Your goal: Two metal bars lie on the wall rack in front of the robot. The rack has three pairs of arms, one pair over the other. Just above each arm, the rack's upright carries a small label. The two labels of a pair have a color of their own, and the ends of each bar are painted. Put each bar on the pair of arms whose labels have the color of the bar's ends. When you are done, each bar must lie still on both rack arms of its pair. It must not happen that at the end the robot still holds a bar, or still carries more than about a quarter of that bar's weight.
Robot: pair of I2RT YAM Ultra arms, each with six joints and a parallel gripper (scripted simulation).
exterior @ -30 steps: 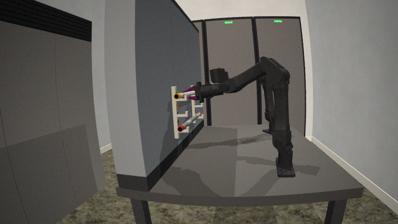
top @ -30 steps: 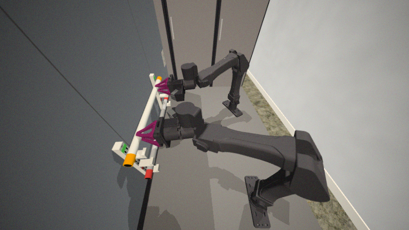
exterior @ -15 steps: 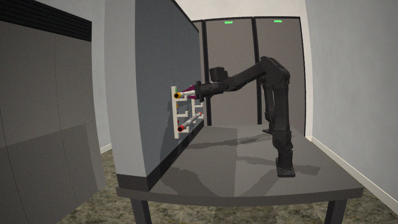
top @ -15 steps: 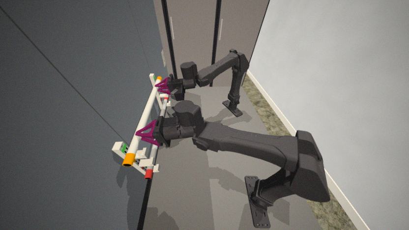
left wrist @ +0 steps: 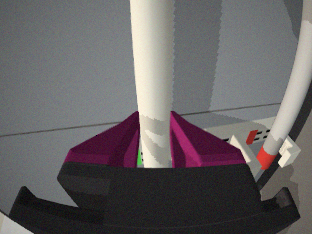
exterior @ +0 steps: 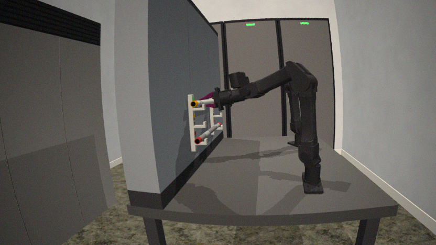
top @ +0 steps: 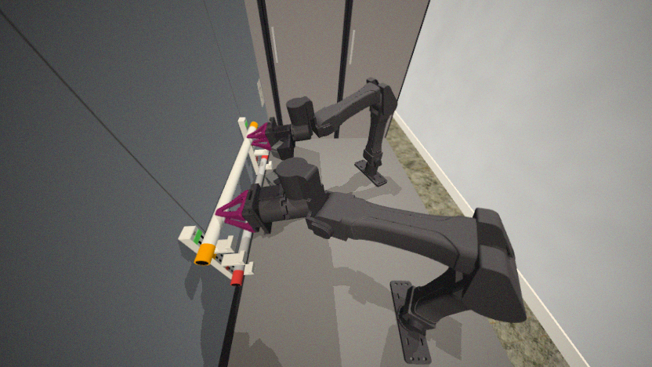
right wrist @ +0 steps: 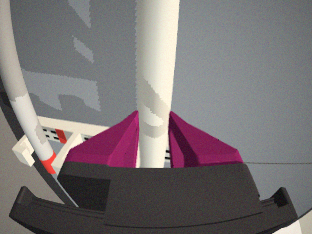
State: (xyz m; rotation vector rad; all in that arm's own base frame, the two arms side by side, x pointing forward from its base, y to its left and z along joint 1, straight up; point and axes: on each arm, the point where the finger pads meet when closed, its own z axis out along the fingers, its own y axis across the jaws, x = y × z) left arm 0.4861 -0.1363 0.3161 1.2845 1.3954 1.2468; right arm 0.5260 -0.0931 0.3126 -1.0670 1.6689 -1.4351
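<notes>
Right now the orange-ended bar is 150 mm to the right of my left hand and 20 mm ahead of it. Round my left hand: grey wall panel (170 mm to the right, 120 mm ahead, 110 mm above); red-ended bar (160 mm below, 150 mm to the right, 10 mm ahead).
My right hand is 15 cm to the right of the orange-ended bar. The rest, counted from my right hand: grey wall panel 9 cm ahead, 13 cm to the left, 11 cm above; red-ended bar 1 cm behind, 14 cm to the left, 15 cm below.
</notes>
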